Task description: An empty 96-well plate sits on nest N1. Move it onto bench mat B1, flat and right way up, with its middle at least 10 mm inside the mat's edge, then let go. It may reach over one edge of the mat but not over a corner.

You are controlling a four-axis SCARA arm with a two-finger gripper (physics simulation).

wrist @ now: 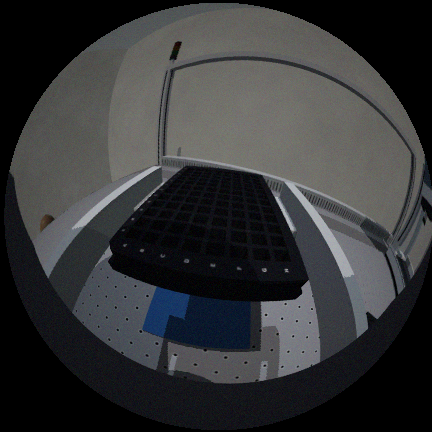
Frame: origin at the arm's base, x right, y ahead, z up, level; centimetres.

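Where they show: gripper, fingertip midpoint: (220, 181).
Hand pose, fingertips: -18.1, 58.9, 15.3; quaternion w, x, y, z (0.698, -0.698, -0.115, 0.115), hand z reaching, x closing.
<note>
Each offset is from my fingertips to the centre of the thing, as dx, dy, dz. "*": to the spot under its first point. Level surfaces: height alone.
A black 96-well plate @[+0.8, -2.2, -0.6] (215, 220) fills the middle of the wrist view, wells up, with a row of pale letters along its near edge. It looks level. My gripper (220, 181) is shut on the plate, with one grey finger along each long side. A blue mat @[dz -13.8] (170, 302) lies on the bench below and shows beyond the plate's lettered edge. The plate is held above it, with a gap that I cannot measure, and hides part of it. A dark shadow covers much of the visible blue. Nest N1 does not show in this view.
A pale bench top @[dz -14.0] (112, 305) with rows of small holes surrounds the mat. A slotted pale rail @[* +29.0, +41.5, -11.3] (330, 204) runs behind the plate. A tall grey frame (163, 115) stands at the back, with a small signal light @[* -50.8, +42.3, +59.5] (175, 50) at its top left. A brown rounded thing (47, 222) shows at far left.
</note>
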